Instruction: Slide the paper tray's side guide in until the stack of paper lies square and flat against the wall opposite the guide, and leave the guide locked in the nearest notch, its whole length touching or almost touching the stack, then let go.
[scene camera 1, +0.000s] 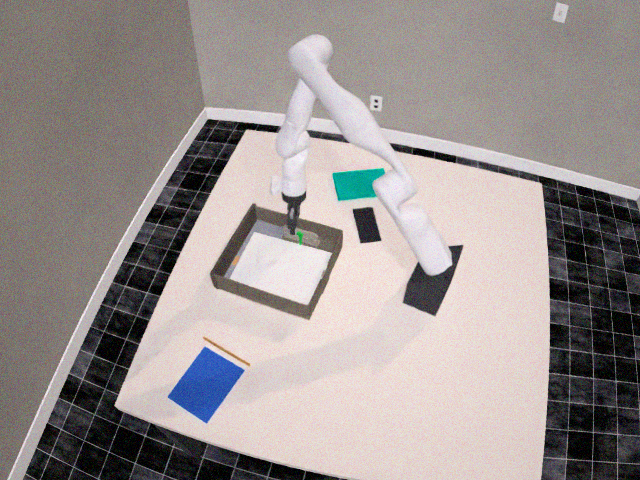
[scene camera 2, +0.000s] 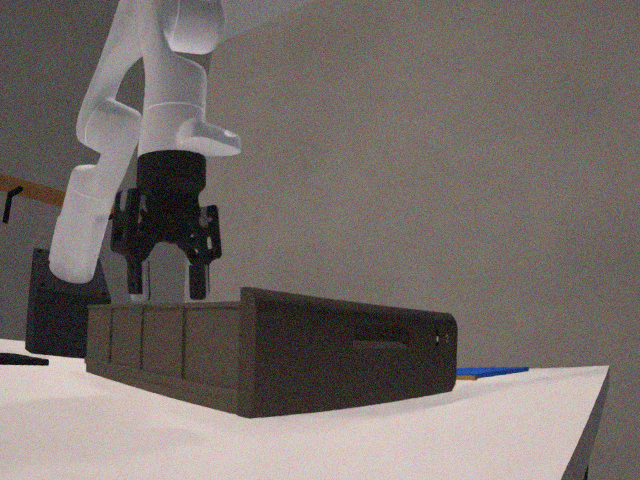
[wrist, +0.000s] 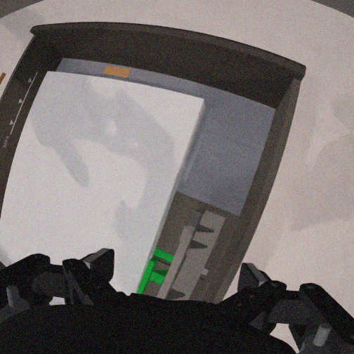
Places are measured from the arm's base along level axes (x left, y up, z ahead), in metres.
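Pixels of known places: gripper, fingertip midpoint: (scene camera 1: 294, 224) (scene camera 2: 171, 300); arm's base, origin of the base link: (scene camera 1: 437, 264) (scene camera 2: 71, 270).
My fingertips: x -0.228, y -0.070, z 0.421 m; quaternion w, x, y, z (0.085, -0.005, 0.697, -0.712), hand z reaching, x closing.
Observation:
Ahead of a thing's pixels: the offset from my fingertips to its top centre.
The dark brown paper tray @[dz +0.056, dx +0.101, dy +0.004 m] (scene camera 1: 261, 299) (scene camera 2: 351, 361) (wrist: 165, 40) stands on the table. A white paper stack @[dz +0.048, dx +0.132, dy -0.053 m] (scene camera 1: 284, 268) (wrist: 90, 175) lies in it, close along the wall opposite the guide; whether it touches that wall is unclear. The grey side guide @[dz -0.013, dx +0.019, dy -0.011 m] (scene camera 1: 310, 238) (wrist: 175, 260) stands apart from the stack's near long edge, with a green lever @[dz -0.009, dx +0.028, dy -0.011 m] (scene camera 1: 300, 238) (wrist: 160, 275) between them. The guide's lower part in the wrist view is hidden by my gripper. My gripper (scene camera 1: 292, 232) (scene camera 2: 168, 296) (wrist: 175, 271) is open and empty, its fingers on either side of the guide and lever in the wrist view, above them.
A teal slab @[dz -0.243, dx -0.258, dy -0.074 m] (scene camera 1: 356, 184) and a black slab @[dz -0.243, dx -0.064, dy -0.084 m] (scene camera 1: 366, 224) lie between tray and arm base (scene camera 1: 426, 297). A blue sheet @[dz +0.275, dx +0.524, dy -0.084 m] (scene camera 1: 206, 384) (scene camera 2: 491, 371) and a thin brown stick @[dz +0.215, dx +0.410, dy -0.085 m] (scene camera 1: 226, 351) lie beyond the opposite wall. The tray walls surround the space below the fingers.

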